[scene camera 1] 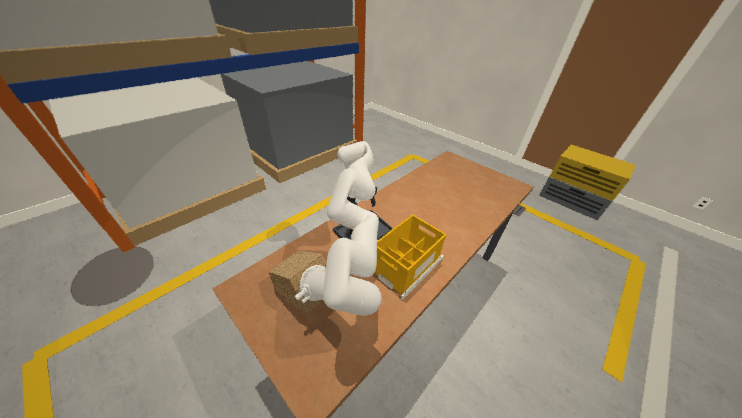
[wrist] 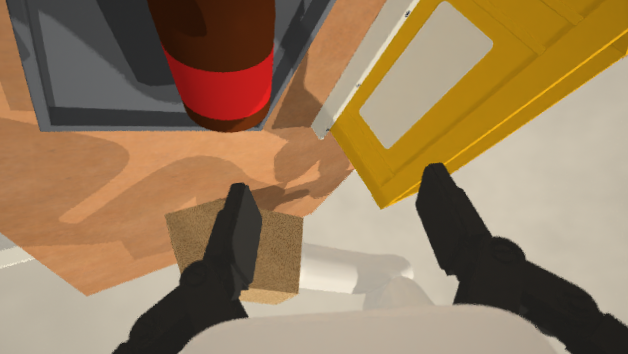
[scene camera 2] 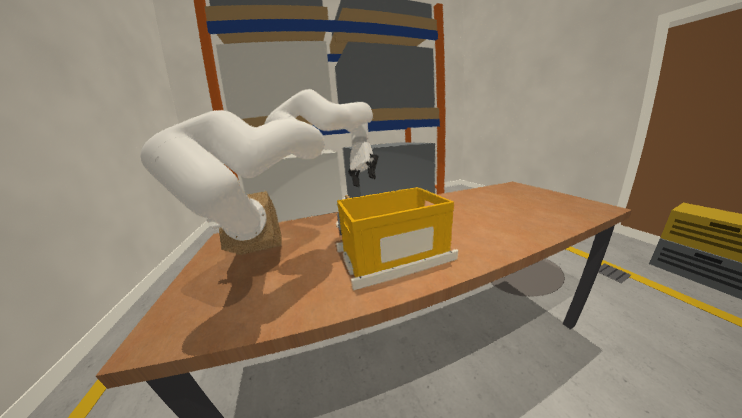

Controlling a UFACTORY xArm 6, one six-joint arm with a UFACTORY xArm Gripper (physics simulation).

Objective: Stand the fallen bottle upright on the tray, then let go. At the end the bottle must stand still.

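Seen in the pictures: gripper, fingertip midpoint: [scene camera 1: 365, 208] [wrist: 335, 192] [scene camera 2: 364, 182]; arm's base, origin of the base link: [scene camera 1: 315, 282] [wrist: 289, 262] [scene camera 2: 244, 219].
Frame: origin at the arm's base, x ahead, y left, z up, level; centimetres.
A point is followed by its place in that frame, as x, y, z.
The brown bottle with a red label [wrist: 225, 85] {41.0, 15.3, -8.0} lies on its side in the dark grey tray [scene camera 1: 383, 226] {53.4, 9.1, -15.3} [wrist: 75, 65] {37.1, 23.3, -15.3}. Its base is near the tray's lower rim in the wrist view, and its neck is beyond the upper edge of that view. In scene camera 1 the arm hides the bottle and part of the tray. In scene camera 2 the crate stands in front of them. My gripper [scene camera 1: 363, 200] {42.5, 13.3, 1.8} [scene camera 2: 363, 181] {42.5, 13.3, 1.8} [wrist: 335, 192] {42.5, 13.3, 1.8} is open and empty, above the table on the tray's side of the crate. The bottle is apart from both fingers.
A yellow crate with dividers [scene camera 1: 388, 267] {26.9, -13.6, -5.3} [scene camera 2: 364, 249] {28.4, -23.1, -5.7} [wrist: 500, 85] {46.6, -5.6, -0.9} stands close beside the tray, with white strips along its base. A speckled brown block [scene camera 1: 295, 263] {-0.2, 11.0, 1.8} [scene camera 2: 271, 228] {7.1, -2.4, -3.6} [wrist: 282, 245] {7.5, 2.9, -2.8} is at the arm's base. The wooden table [scene camera 1: 456, 192] {110.6, -5.6, -15.8} [scene camera 2: 524, 223] {95.6, -21.2, -15.8} extends beyond the crate.
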